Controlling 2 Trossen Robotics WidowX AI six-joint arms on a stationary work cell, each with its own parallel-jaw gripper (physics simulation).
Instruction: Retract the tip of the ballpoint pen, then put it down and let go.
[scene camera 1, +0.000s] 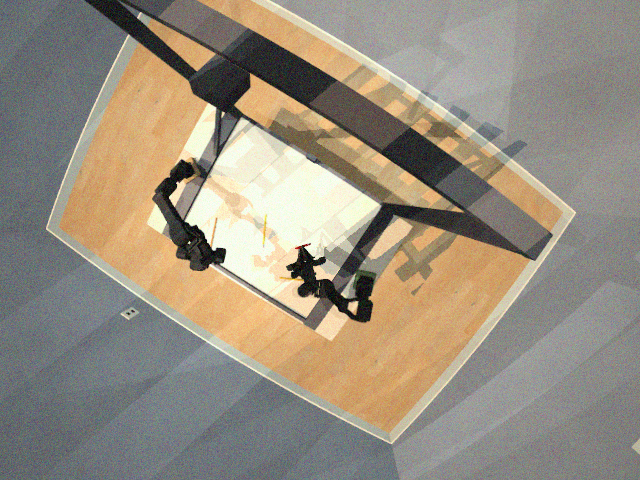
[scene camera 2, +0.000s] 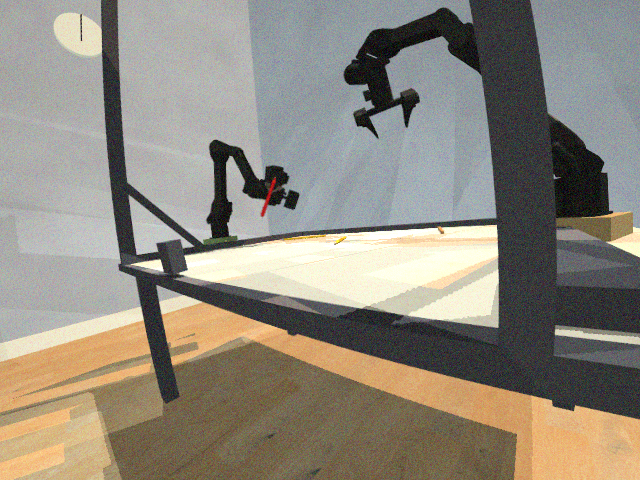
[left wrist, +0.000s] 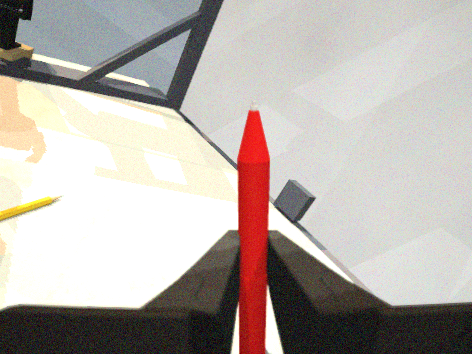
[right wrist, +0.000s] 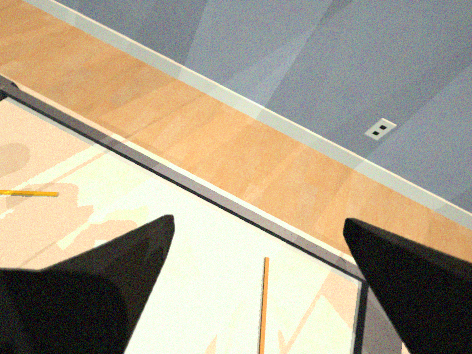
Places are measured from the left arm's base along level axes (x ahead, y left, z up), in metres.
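Pixels of known places: left gripper, between the fingertips: (scene camera 1: 300, 245) (scene camera 2: 270, 192) (left wrist: 252, 241); right gripper, between the fingertips: (scene camera 2: 392, 132) (right wrist: 258, 224); left arm's base, origin of its link: (scene camera 1: 364, 282) (scene camera 2: 220, 237); right arm's base, origin of its link: (scene camera 1: 187, 170) (scene camera 2: 580, 215).
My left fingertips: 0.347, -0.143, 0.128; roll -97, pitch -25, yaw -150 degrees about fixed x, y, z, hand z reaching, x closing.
Observation:
Ahead of a thing's pixels: the offset from my left fingertips to its top centre, as dx, dy, dz. Level surfaces: height alone.
The ballpoint pen (scene camera 1: 302, 246) (scene camera 2: 268, 197) (left wrist: 253, 200) is red with a tapered front. In the left wrist view its front points up the picture, and a small pale tip shows at its end. My left gripper (left wrist: 252, 241) is shut on the pen's barrel. In scene camera 2 it holds the pen tilted, well above the table @[dz -0.166] (scene camera 1: 289, 191) (scene camera 2: 248, 279). The pen's rear end is out of the left wrist view. My right gripper (scene camera 2: 392, 132) (right wrist: 258, 224) is open with nothing between its fingers, high above the table.
A yellow pencil @[+0.211, -0.010, -0.157] (scene camera 1: 265, 230) (scene camera 2: 340, 240) (left wrist: 30, 207), another yellow pencil @[-0.004, +0.216, -0.159] (scene camera 1: 290, 279) (scene camera 2: 305, 237) (right wrist: 30, 193) and an orange stick @[+0.482, +0.068, -0.159] (scene camera 1: 214, 232) (scene camera 2: 440, 230) (right wrist: 264, 305) lie on the table. A dark frame post (scene camera 2: 516, 180) stands at the right in scene camera 2.

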